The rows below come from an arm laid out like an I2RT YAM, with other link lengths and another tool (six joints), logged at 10 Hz.
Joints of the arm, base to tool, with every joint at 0 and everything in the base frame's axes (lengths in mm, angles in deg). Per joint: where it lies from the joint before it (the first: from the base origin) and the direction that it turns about. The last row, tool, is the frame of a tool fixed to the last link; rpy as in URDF.
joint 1: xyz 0 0 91.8 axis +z
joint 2: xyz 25 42.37 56.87 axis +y
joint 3: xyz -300.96 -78.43 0 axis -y
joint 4: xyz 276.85 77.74 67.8 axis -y
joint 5: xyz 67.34 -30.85 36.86 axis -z
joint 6: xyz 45.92 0 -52.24 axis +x
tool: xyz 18 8 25 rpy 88.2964 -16.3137 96.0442
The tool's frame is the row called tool.
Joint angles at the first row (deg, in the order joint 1, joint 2, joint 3, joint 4, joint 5, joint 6):
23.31 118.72 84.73 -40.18 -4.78 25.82
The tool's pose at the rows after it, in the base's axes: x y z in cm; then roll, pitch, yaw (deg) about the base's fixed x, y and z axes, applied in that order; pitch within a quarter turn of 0, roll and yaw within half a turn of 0:
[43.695 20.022 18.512 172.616 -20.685 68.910]
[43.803 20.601 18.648 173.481 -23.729 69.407]
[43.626 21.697 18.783 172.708 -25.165 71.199]
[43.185 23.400 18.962 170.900 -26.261 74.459]
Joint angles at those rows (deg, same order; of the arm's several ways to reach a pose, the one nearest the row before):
23.31 118.72 83.64 -39.24 -5.28 30.44
23.53 118.72 83.64 -37.67 -8.08 30.63
24.71 118.72 83.64 -36.18 -8.69 30.52
26.72 118.72 83.63 -34.33 -8.56 29.98

